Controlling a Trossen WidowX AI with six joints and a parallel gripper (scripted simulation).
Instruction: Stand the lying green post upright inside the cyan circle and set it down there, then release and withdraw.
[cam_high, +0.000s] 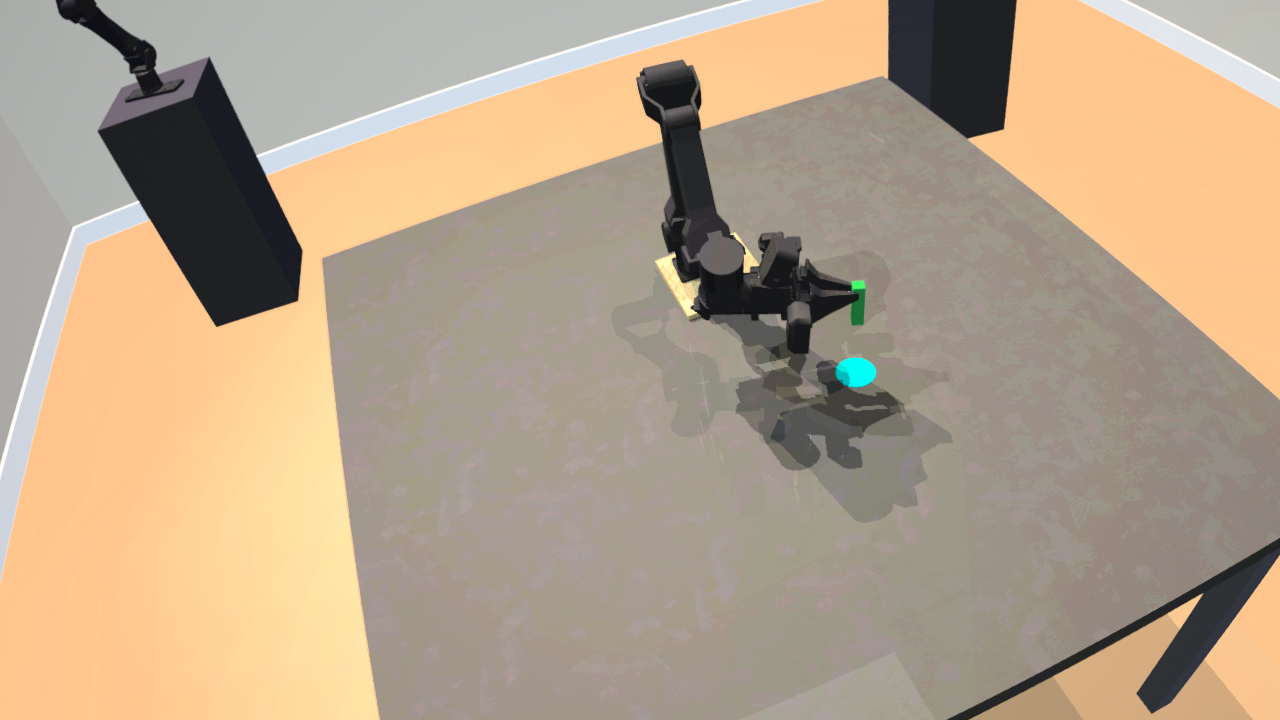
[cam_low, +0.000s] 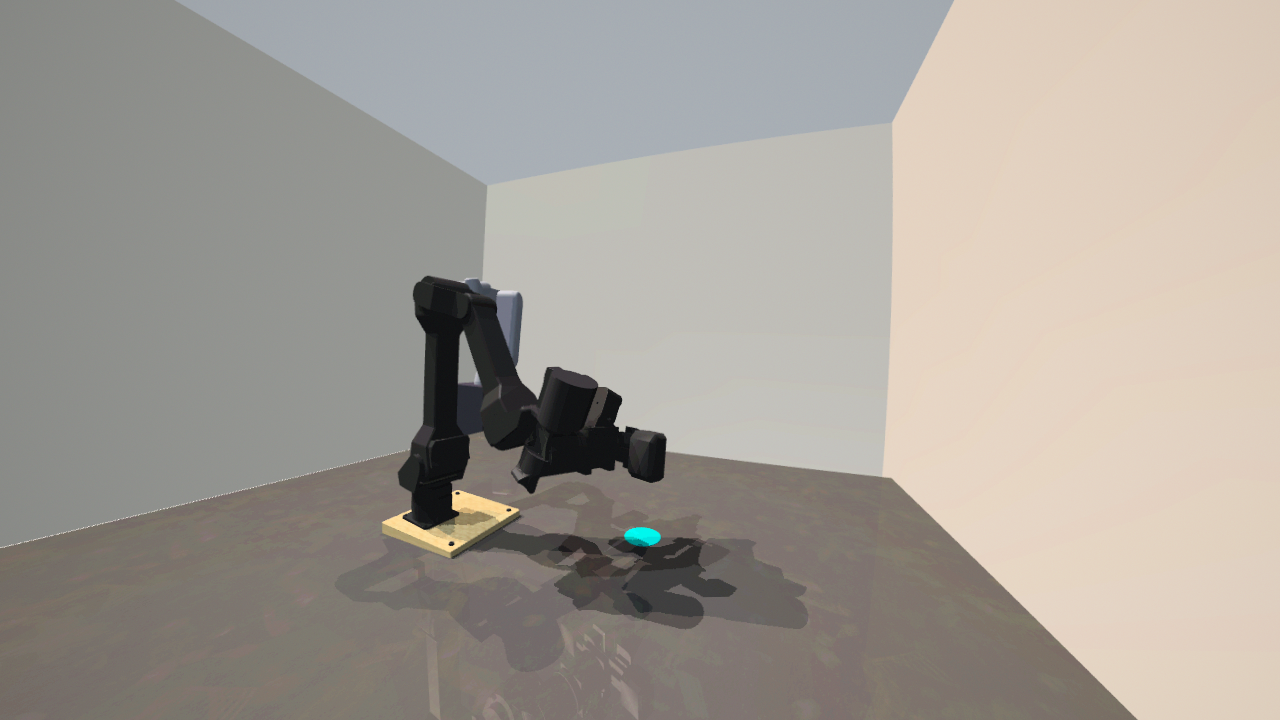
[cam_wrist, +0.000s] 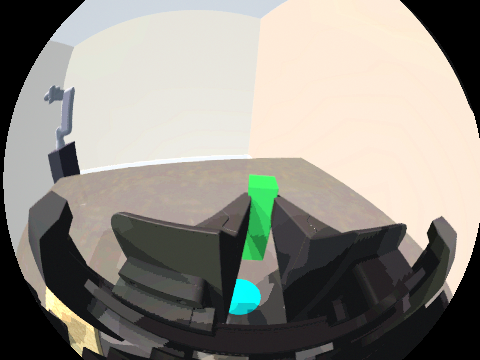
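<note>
The cyan circle is 16 cm below my gripper tip. Round my gripper tip: green post (2 cm below).
</note>
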